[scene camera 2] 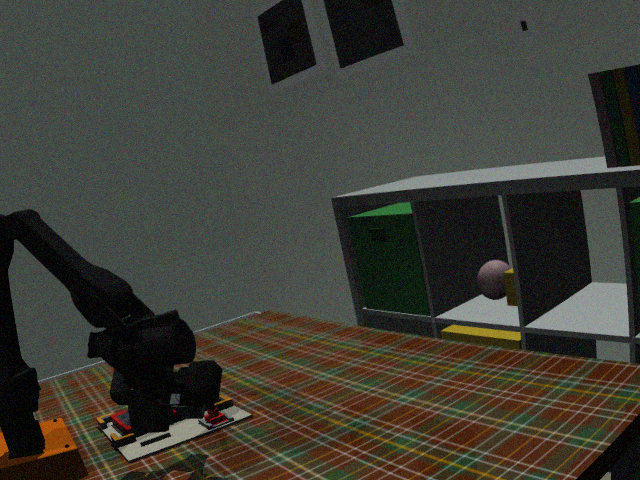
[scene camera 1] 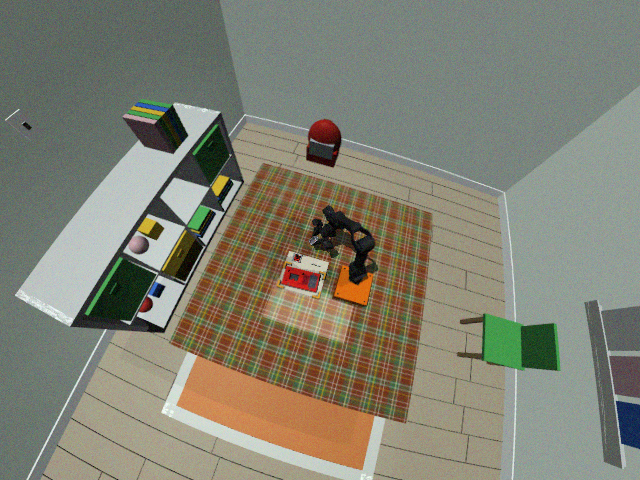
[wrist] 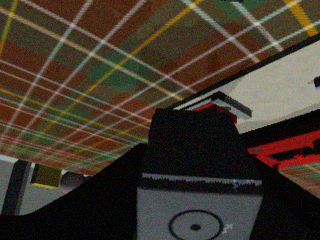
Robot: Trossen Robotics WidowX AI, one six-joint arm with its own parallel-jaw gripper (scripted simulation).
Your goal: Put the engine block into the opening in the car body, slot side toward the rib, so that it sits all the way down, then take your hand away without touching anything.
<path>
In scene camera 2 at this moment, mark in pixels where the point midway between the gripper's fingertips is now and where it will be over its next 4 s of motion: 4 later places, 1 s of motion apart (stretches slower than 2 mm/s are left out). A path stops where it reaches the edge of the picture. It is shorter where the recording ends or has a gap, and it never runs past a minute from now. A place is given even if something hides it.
My gripper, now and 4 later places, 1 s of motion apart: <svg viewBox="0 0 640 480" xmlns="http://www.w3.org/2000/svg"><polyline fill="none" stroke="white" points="191,406 204,441 191,432 189,430 197,443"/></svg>
</path>
